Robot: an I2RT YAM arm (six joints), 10 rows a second.
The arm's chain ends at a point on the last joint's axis. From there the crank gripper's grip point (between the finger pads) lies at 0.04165 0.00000 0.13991 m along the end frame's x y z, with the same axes.
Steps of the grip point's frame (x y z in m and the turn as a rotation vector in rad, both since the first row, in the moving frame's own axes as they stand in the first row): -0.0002 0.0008 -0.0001 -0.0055 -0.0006 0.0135; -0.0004 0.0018 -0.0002 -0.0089 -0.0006 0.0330; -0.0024 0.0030 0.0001 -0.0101 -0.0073 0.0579; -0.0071 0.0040 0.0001 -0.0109 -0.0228 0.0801; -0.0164 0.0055 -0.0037 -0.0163 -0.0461 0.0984; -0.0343 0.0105 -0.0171 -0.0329 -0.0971 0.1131; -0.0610 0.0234 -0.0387 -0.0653 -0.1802 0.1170
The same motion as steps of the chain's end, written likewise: -0.0001 -0.0005 -0.0001 -0.0055 -0.0006 0.0135; -0.0003 -0.0008 -0.0002 -0.0089 -0.0006 0.0330; -0.0013 -0.0008 -0.0002 -0.0101 -0.0073 0.0579; -0.0037 -0.0007 -0.0008 -0.0109 -0.0228 0.0801; -0.0096 -0.0006 -0.0054 -0.0163 -0.0461 0.0984; -0.0200 0.0019 -0.0203 -0.0329 -0.0971 0.1131; -0.0345 0.0107 -0.0434 -0.0653 -0.1802 0.1170
